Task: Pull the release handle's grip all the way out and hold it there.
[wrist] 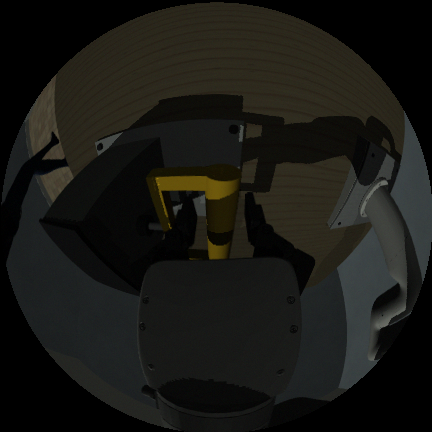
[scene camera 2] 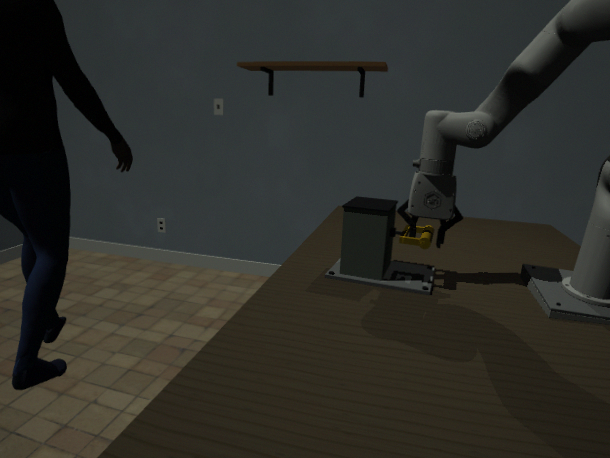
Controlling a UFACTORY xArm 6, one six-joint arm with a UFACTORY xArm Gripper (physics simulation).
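Note:
The release handle's yellow grip (scene camera 2: 426, 238) (wrist: 222, 200) is a round bar on a yellow bracket, joined by a short rod (wrist: 157, 226) to the side of a grey box housing (scene camera 2: 366, 242) (wrist: 112, 200) with a dark lid. The grip stands a short way off the housing. My gripper (scene camera 2: 425, 240) (wrist: 219, 204) points down over the grip and is open. In the wrist view the bar lies between the two fingers, with a gap on each side. One finger reaches down inside the bracket, between bar and housing; the other is on the outer side.
The housing stands on a grey base plate (scene camera 2: 417, 287) (wrist: 200, 142) on the wooden table (scene camera 2: 280, 370) (wrist: 215, 55). The robot's base (scene camera 2: 555, 300) (wrist: 345, 205) is to the right. A person (scene camera 2: 37, 200) (wrist: 15, 185) is on the floor beyond the table's left edge. A wall shelf (scene camera 2: 312, 66) hangs behind.

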